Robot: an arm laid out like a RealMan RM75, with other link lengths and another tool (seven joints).
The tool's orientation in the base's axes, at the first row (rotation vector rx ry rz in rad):
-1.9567, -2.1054, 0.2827
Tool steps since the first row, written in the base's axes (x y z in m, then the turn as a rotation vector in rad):
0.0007, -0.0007, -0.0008, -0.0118, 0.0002, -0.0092
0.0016, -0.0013, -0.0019, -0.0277, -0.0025, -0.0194
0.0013, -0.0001, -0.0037, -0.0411, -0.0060, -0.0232
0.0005, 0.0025, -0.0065, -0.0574, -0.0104, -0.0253
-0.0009, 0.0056, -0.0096, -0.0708, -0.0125, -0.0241
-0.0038, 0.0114, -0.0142, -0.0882, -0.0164, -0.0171
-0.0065, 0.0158, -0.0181, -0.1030, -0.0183, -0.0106
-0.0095, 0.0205, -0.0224, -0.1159, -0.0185, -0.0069
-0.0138, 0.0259, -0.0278, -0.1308, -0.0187, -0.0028
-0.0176, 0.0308, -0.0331, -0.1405, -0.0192, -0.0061
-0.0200, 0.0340, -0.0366, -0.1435, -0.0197, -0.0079
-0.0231, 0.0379, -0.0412, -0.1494, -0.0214, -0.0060
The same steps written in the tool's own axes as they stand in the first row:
-0.0008, 0.0009, 0.0005, 0.0005, -0.0083, 0.0124
-0.0015, 0.0020, 0.0013, -0.0017, -0.0204, 0.0270
-0.0004, 0.0024, 0.0031, -0.0045, -0.0322, 0.0347
0.0021, 0.0027, 0.0061, -0.0080, -0.0473, 0.0417
0.0051, 0.0026, 0.0096, -0.0091, -0.0606, 0.0447
0.0109, 0.0017, 0.0150, -0.0115, -0.0795, 0.0434
0.0152, 0.0007, 0.0197, -0.0121, -0.0957, 0.0418
0.0199, -0.0005, 0.0248, -0.0113, -0.1091, 0.0423
0.0252, -0.0024, 0.0315, -0.0103, -0.1245, 0.0431
0.0301, -0.0040, 0.0378, -0.0104, -0.1327, 0.0492
0.0333, -0.0049, 0.0420, -0.0108, -0.1350, 0.0519
0.0371, -0.0062, 0.0475, -0.0120, -0.1414, 0.0519

